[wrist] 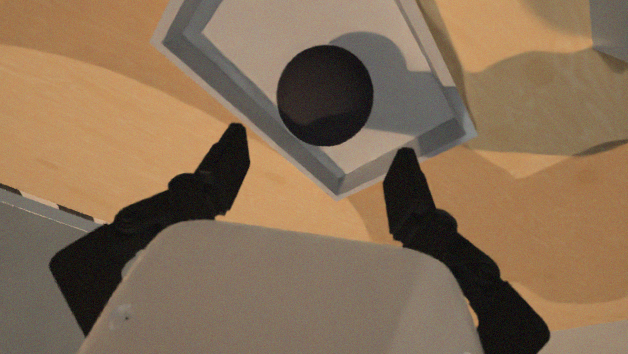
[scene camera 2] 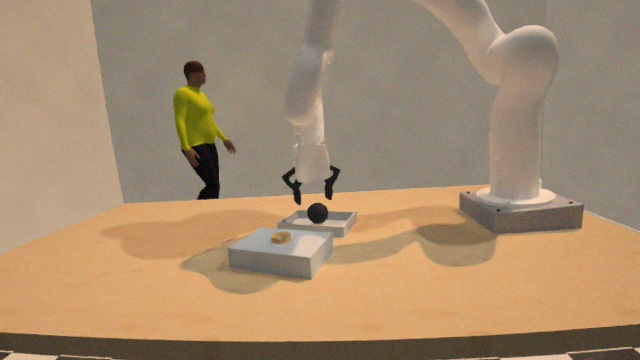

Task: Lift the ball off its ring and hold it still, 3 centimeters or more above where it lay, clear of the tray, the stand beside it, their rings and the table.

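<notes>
A black ball [scene camera 2: 317, 213] [wrist: 325, 95] rests within the shallow grey tray [scene camera 2: 343, 231] [wrist: 220, 106]. A little of its ring shows under it in the scene view; in the wrist view the ball hides the ring. My gripper [scene camera 2: 314, 201] [wrist: 319, 154] is open and empty, pointing down. In the scene view its fingertips are a little higher than the ball's top, one to each side of it. In the wrist view the ball appears beyond the fingertips.
A light grey box-shaped stand [scene camera 2: 272, 262] with a tan ring [scene camera 2: 281, 242] on top stands in front of the tray in the scene view. The robot base is at the right on the wooden table [scene camera 2: 400, 300]. A person [scene camera 2: 195, 116] in a yellow-green top is behind the table.
</notes>
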